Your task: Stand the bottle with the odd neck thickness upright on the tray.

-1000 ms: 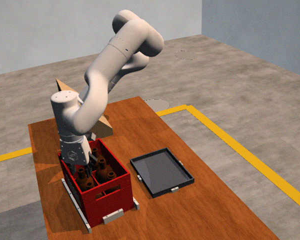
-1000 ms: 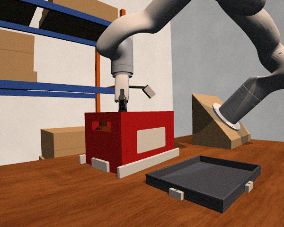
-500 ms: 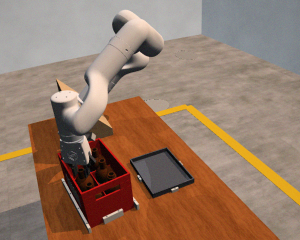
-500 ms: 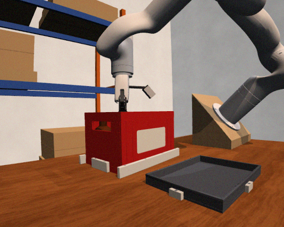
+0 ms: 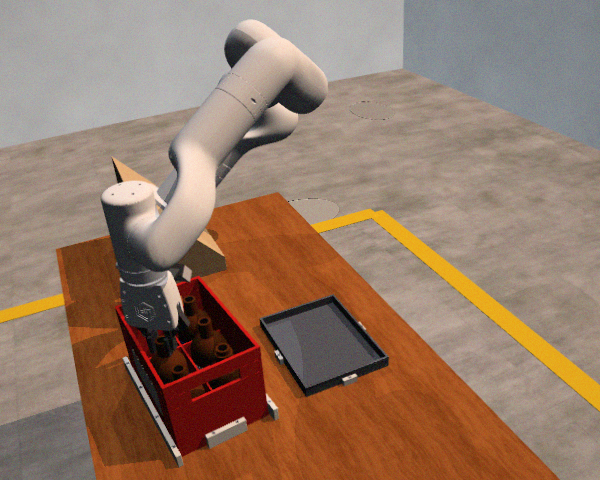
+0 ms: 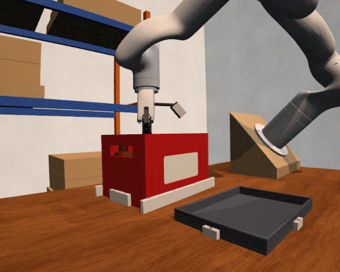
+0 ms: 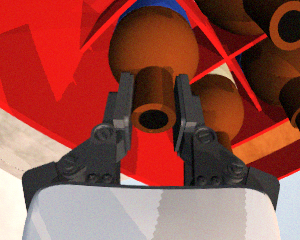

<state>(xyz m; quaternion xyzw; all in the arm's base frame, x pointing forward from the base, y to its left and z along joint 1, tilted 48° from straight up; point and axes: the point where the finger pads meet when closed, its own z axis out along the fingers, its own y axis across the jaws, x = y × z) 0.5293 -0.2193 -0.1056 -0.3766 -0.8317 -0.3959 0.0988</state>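
Now: the red crate 70 mm below my hand and 50 mm to the left of it. From my hand the other things lie so: dark grey tray 330 mm to the left, 150 mm below, 30 mm ahead; brown bottle 90 mm ahead, 70 mm below.
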